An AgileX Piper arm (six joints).
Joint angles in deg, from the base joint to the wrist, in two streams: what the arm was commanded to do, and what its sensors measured. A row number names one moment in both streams.
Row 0, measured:
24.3, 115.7, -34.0, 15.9, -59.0, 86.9
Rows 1 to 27, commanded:
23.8, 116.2, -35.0, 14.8, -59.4, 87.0
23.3, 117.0, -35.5, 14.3, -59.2, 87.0
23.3, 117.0, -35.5, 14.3, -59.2, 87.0
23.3, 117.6, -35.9, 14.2, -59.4, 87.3
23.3, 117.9, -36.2, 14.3, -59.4, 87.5
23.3, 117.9, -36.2, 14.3, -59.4, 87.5
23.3, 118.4, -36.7, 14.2, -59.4, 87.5
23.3, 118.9, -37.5, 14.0, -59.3, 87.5
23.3, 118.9, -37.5, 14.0, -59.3, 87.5
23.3, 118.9, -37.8, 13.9, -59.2, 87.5
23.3, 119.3, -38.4, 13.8, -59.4, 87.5
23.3, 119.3, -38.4, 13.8, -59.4, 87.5
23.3, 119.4, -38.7, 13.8, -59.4, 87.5
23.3, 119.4, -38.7, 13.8, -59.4, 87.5
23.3, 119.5, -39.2, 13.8, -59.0, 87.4
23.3, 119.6, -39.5, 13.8, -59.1, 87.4
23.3, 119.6, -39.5, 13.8, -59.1, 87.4
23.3, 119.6, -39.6, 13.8, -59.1, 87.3
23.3, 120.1, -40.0, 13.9, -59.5, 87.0
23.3, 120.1, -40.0, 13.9, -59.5, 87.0
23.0, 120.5, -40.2, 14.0, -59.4, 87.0
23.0, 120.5, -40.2, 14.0, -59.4, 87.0
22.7, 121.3, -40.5, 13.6, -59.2, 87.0
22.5, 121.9, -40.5, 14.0, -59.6, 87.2
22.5, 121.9, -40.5, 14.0, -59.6, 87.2
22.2, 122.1, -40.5, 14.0, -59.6, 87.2
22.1, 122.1, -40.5, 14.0, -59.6, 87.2
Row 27, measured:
22.6, 122.1, -40.0, 14.4, -59.0, 87.3
